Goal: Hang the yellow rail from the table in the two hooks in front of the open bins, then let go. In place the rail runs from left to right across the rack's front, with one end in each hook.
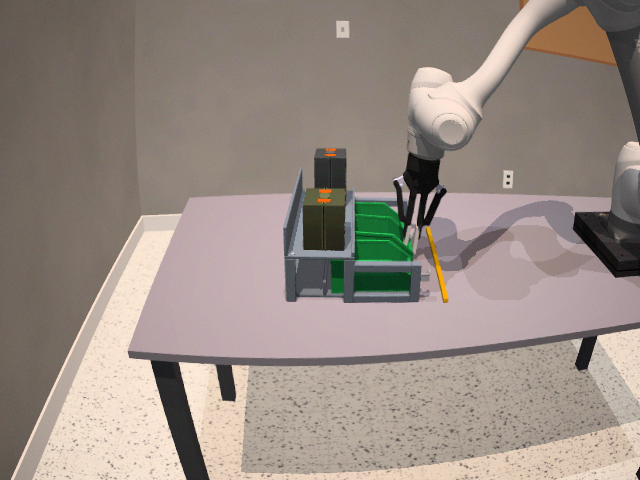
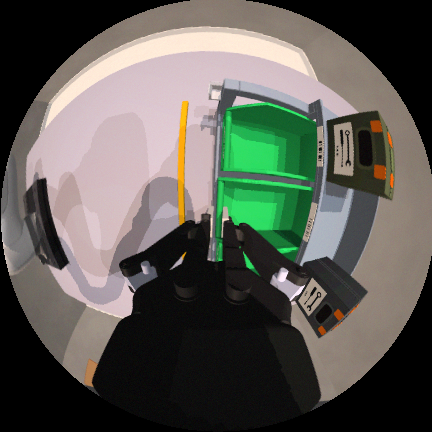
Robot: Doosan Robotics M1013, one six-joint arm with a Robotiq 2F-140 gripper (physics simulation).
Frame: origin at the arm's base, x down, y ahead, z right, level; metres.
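Seen in the pictures: gripper, fingertip midpoint: (image 2: 217, 213); arm's base, origin of the base link: (image 1: 628, 230) (image 2: 35, 232).
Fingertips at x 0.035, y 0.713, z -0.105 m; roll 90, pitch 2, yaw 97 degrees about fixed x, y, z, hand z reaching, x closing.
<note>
Pixels of each thing's middle, then the offset from my fingertips to it. "spot": a spot on its surface instead.
- yellow rail, body centre: (image 2: 181, 200) (image 1: 436, 260) dx +0.016, dy -0.068, dz -0.016 m
- rack, surface spot: (image 2: 267, 90) (image 1: 392, 263) spot: dx -0.064, dy +0.043, dz -0.197 m
- olive case, body centre: (image 2: 364, 156) (image 1: 324, 218) dx -0.129, dy +0.181, dz -0.134 m
- dark grey case, body centre: (image 2: 326, 294) (image 1: 330, 176) dx -0.142, dy +0.187, dz +0.097 m
The yellow rail (image 1: 437, 266) (image 2: 182, 160) lies on the table in front of the rack (image 1: 382, 266) (image 2: 267, 90), roughly parallel to its front and apart from the gripper. The near hook (image 1: 424, 275) (image 2: 215, 91) sticks out from the rack's front corner and holds no rail. The far hook is hidden. My gripper (image 1: 412, 240) (image 2: 217, 213) points down with its fingers close together at the front edge of the open green bins (image 1: 381, 251) (image 2: 255, 145). A finger stands on each side of that edge, and the gripper looks shut on it; the exact contact is partly hidden.
An olive case (image 1: 324, 222) (image 2: 352, 155) and a dark grey case (image 1: 330, 167) (image 2: 327, 295) stand on the rack's rear shelf behind the bins. The robot's base (image 1: 610, 248) (image 2: 47, 225) is on the table's opposite side from the rack.
</note>
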